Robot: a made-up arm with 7 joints. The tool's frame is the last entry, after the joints. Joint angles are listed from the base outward.
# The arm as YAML. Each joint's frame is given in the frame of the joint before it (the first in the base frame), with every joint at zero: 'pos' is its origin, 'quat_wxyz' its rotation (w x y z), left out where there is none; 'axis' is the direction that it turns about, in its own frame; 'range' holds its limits. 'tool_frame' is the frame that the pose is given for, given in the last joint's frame.
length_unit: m
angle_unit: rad
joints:
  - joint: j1
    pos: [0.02, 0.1, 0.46]
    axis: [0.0, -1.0, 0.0]
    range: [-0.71, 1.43]
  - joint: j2
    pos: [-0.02, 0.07, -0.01]
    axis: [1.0, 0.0, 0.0]
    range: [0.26, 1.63]
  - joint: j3
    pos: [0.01, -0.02, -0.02]
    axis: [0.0, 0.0, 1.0]
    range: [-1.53, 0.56]
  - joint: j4
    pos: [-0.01, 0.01, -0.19]
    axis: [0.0, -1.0, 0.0]
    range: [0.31, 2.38]
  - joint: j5
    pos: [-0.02, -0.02, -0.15]
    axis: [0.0, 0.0, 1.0]
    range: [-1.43, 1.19]
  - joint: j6
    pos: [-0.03, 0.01, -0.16]
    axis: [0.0, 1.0, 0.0]
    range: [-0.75, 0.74]
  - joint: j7
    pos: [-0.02, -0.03, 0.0]
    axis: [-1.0, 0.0, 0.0]
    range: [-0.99, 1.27]
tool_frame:
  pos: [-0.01, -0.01, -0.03]
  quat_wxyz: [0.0, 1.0, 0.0, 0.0]
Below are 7 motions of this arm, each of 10 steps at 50 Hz.
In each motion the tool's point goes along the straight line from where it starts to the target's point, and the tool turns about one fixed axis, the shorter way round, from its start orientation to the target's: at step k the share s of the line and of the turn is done. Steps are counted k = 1, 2, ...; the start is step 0. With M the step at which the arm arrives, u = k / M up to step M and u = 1 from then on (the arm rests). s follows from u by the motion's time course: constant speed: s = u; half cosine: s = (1 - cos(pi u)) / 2; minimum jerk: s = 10 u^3 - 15 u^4 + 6 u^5.
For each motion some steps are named. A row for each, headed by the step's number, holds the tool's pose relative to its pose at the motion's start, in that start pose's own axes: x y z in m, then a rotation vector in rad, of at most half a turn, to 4 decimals.
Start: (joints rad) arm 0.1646 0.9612 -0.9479 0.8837 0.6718 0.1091 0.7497
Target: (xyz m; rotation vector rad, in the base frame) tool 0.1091 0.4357 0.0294 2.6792 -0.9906 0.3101
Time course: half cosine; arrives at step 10
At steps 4, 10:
4: -0.0135 -0.0026 -0.0137 0.0205 -0.0309 0.0330
10: -0.0390 -0.0076 -0.0395 0.0592 -0.0894 0.0956

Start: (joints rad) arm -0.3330 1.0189 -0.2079 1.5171 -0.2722 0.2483 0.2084
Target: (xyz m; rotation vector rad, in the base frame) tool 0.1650 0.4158 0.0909 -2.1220 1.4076 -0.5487
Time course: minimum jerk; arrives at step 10
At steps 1, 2, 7, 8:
1: -0.0004 0.0003 -0.0001 -0.0007 -0.0010 -0.0001
2: -0.0025 0.0017 -0.0008 -0.0044 -0.0068 -0.0006
7: -0.0364 0.0245 -0.0109 -0.0637 -0.0985 -0.0084
8: -0.0410 0.0276 -0.0123 -0.0717 -0.1109 -0.0095

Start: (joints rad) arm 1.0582 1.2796 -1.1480 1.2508 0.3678 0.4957 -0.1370
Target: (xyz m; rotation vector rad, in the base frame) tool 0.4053 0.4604 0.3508 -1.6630 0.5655 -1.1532
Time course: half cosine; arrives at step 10
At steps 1, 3, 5, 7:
1: 0.0005 -0.0011 0.0001 0.0024 0.0033 -0.0015
3: 0.0039 -0.0091 0.0009 0.0200 0.0277 -0.0124
5: 0.0094 -0.0221 0.0023 0.0486 0.0672 -0.0300
7: 0.0150 -0.0351 0.0036 0.0771 0.1068 -0.0476

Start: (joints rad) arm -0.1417 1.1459 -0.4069 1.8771 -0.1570 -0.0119 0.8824
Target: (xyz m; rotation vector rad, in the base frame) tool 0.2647 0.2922 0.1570 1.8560 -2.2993 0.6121
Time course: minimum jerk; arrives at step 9
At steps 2, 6, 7, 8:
2: -0.0020 -0.0010 -0.0005 -0.0027 -0.0069 -0.0030
6: -0.0205 -0.0098 -0.0056 -0.0281 -0.0709 -0.0311
7: -0.0240 -0.0115 -0.0065 -0.0328 -0.0829 -0.0364
8: -0.0257 -0.0123 -0.0070 -0.0351 -0.0887 -0.0389

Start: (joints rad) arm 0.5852 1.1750 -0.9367 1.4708 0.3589 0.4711 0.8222
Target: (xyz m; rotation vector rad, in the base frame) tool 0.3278 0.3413 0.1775 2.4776 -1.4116 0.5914
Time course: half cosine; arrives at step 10
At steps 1, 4, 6, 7, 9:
1: -0.0002 -0.0001 0.0000 -0.0021 0.0019 -0.0012
4: -0.0022 -0.0020 -0.0002 -0.0292 0.0271 -0.0169
6: -0.0042 -0.0039 -0.0003 -0.0554 0.0513 -0.0320
7: -0.0050 -0.0047 -0.0004 -0.0672 0.0622 -0.0388
9: -0.0062 -0.0058 -0.0005 -0.0826 0.0764 -0.0477

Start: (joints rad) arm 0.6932 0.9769 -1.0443 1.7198 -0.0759 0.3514 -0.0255
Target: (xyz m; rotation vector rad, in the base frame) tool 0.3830 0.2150 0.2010 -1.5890 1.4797 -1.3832
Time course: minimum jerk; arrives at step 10
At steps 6, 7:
6: -0.0146 0.0091 0.0006 -0.0187 -0.0465 -0.0076
7: -0.0179 0.0112 0.0007 -0.0230 -0.0570 -0.0094

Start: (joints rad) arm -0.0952 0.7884 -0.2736 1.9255 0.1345 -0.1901 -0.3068
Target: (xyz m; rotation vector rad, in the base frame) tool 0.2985 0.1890 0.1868 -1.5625 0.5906 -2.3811
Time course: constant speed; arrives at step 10
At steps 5, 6, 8, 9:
5: -0.0101 -0.0004 -0.0073 0.0374 0.0110 -0.0021
6: -0.0121 -0.0005 -0.0088 0.0449 0.0132 -0.0026
8: -0.0162 -0.0007 -0.0117 0.0598 0.0176 -0.0034
9: -0.0182 -0.0008 -0.0131 0.0673 0.0198 -0.0038

